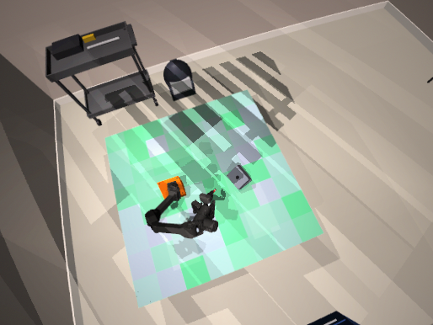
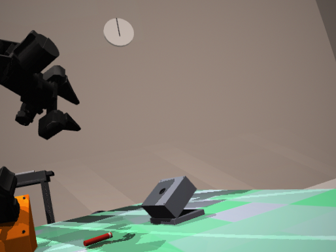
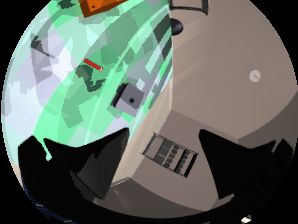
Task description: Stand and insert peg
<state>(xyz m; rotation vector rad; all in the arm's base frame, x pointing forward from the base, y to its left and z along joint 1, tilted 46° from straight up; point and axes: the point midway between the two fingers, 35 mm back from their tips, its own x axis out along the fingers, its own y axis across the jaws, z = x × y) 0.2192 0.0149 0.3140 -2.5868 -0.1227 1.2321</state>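
The red peg is 10 mm ahead of my gripper tip, 100 mm to the left of it and 310 mm below it. From my gripper tip the other things lie so: sloped panel: 210 mm ahead, 130 mm to the left, 250 mm below.
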